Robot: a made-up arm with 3 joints.
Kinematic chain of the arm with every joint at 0, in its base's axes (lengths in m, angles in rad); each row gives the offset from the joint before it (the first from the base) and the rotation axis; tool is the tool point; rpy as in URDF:
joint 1: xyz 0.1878 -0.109 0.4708 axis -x
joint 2: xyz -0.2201 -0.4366 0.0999 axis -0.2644 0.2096 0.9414
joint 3: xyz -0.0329 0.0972 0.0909 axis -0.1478 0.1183 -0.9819
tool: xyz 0.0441 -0.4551 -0.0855 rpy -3.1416 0 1.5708
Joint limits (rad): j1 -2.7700..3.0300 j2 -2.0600..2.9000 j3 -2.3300..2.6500
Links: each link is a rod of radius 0.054 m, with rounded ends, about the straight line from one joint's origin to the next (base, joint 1, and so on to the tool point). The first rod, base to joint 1, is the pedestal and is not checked.
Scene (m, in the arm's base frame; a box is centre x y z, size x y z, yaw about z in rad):
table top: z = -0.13
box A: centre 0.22 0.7 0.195 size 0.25 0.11 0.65 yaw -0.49
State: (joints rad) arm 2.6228 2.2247 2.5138
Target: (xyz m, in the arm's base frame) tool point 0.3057 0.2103 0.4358
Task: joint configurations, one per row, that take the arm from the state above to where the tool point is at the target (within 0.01 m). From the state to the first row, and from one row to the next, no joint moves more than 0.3 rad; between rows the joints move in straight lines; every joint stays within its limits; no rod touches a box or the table.
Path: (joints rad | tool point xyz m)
1: 2.3646 2.3935 2.3249 | -0.1057 0.8368 0.6772
2: 2.1064 2.5624 2.1361 | 0.0485 0.7499 0.8556
3: 1.8482 2.7312 1.9472 | 0.1801 0.5982 0.9702
4: 1.5901 2.9000 1.7583 | 0.2741 0.4199 1.0065
5: 1.8199 2.8567 1.4813 | 0.3142 0.4533 0.8007
6: 2.0497 2.8134 1.2043 | 0.3339 0.4116 0.6232
7: 2.2796 2.7701 0.9273 | 0.3314 0.3199 0.4984
8: 2.5094 2.7267 0.6503 | 0.3057 0.2103 0.4358

